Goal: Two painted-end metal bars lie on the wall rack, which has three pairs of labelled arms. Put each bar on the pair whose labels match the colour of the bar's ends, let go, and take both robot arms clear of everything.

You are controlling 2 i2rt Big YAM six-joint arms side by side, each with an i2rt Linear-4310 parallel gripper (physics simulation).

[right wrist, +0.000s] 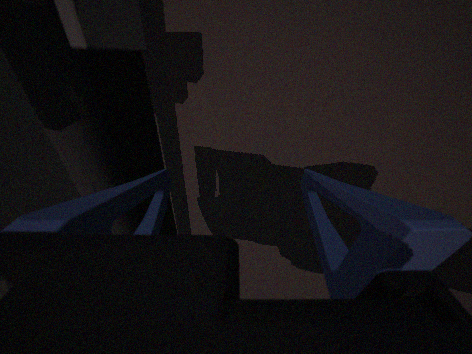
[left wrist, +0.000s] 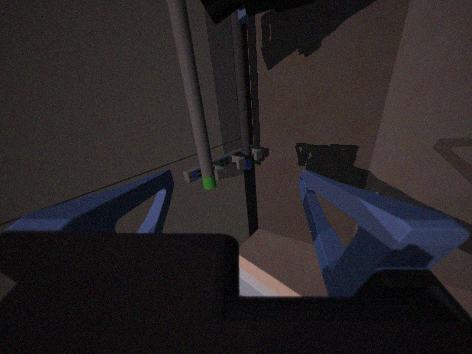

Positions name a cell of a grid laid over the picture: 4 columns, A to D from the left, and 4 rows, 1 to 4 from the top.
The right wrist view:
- right gripper: B2
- grey metal bar: A1
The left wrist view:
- left gripper: C2
